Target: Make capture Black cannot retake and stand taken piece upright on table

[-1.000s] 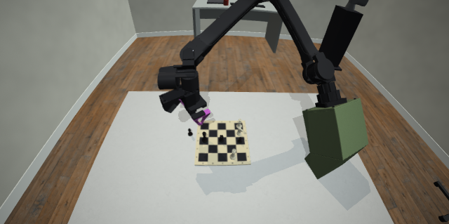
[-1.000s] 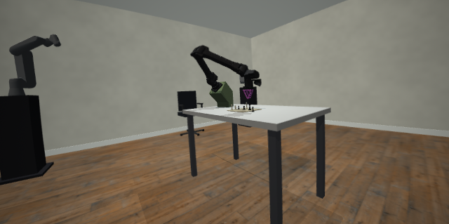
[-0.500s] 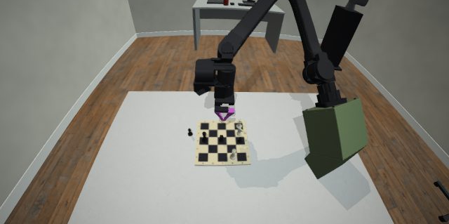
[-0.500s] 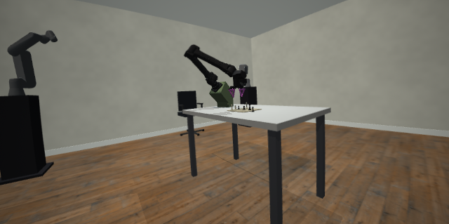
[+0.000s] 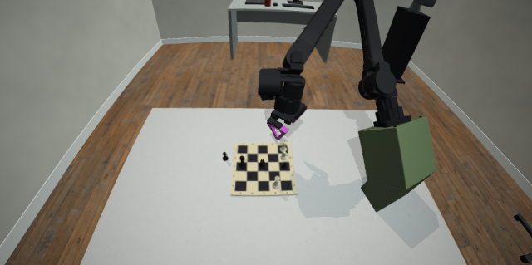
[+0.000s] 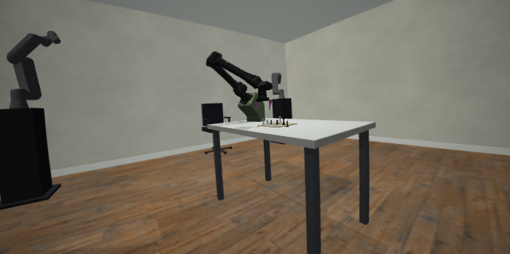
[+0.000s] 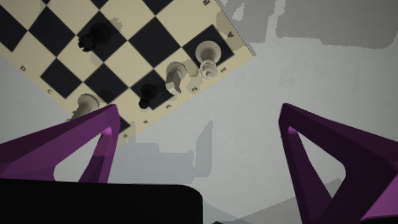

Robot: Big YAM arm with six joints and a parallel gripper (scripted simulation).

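Now: the white chess piece 90 mm below my hand and 10 mm behind it. Round my hand: white piece (150 mm to the left, 90 mm below, 30 mm ahead); chessboard (120 mm below, 80 mm to the left, 70 mm ahead); black pawn (100 mm below, 70 mm to the left, 70 mm ahead).
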